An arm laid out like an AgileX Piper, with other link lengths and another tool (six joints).
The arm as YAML. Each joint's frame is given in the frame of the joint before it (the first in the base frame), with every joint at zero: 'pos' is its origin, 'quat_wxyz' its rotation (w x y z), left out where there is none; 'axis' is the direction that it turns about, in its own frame. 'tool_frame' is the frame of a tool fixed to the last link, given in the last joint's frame.
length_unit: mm
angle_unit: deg
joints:
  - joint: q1
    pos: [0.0, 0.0, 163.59]
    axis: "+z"
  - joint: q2
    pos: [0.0, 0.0, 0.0]
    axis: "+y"
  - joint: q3
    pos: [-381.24, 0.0, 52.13]
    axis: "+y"
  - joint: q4
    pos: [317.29, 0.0, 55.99]
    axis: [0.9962, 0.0, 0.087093]
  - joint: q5
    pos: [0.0, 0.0, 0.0]
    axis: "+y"
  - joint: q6
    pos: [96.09, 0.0, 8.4]
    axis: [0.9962, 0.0, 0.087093]
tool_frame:
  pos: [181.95, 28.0, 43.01]
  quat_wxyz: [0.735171, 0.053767, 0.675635, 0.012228]
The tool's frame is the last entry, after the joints.
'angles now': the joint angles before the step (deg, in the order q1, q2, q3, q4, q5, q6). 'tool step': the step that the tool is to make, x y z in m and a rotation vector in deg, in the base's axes. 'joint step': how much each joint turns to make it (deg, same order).
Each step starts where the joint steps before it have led.
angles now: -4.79, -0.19, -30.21, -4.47, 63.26, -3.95
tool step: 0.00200, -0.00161, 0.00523, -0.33, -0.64, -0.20
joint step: 0.00, 0.41, -0.29, -0.37, -0.78, 0.08
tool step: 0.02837, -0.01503, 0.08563, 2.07, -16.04, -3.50
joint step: 0.01, 2.74, -0.80, -4.26, -17.08, 8.55
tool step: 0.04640, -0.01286, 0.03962, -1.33, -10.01, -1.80
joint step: -0.01, 6.86, 4.76, -11.14, -20.75, 11.82
